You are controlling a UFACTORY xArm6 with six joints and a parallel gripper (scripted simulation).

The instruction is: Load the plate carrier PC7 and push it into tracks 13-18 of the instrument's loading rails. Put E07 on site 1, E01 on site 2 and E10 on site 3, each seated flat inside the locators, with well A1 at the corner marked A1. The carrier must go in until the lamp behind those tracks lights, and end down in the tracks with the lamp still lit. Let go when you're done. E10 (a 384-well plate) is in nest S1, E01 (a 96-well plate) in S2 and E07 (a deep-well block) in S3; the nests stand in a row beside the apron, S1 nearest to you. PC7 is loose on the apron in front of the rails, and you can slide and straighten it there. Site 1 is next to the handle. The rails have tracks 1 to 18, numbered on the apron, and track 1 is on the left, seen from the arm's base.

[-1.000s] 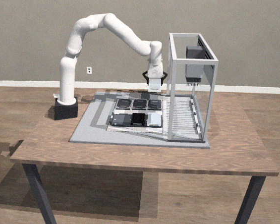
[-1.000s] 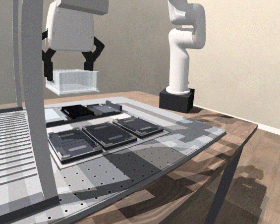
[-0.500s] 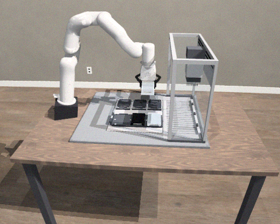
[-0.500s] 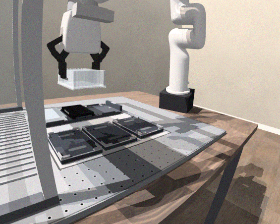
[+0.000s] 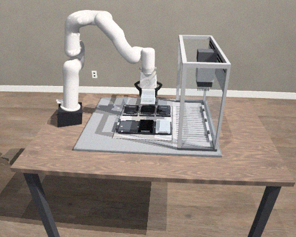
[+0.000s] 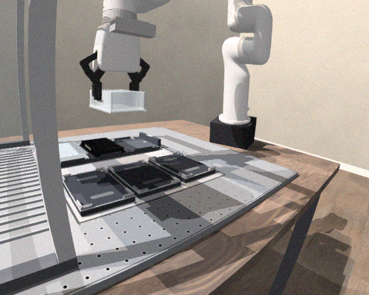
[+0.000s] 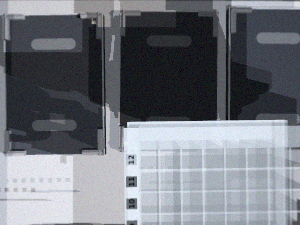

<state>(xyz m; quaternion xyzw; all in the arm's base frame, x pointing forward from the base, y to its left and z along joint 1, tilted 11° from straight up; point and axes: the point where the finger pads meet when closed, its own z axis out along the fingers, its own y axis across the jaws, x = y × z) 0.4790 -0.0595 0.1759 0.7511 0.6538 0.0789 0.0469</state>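
My gripper is now 30 mm past the dark carrier PC7, 110 mm to the left of it and 150 mm above it. From my hand the other things lie so: deep-well block E07: 10 mm below; then black 96-well plate E01: 20 mm behind, 110 mm to the right, 150 mm below; then corner mark: 50 mm behind, 40 mm to the left, 160 mm below.
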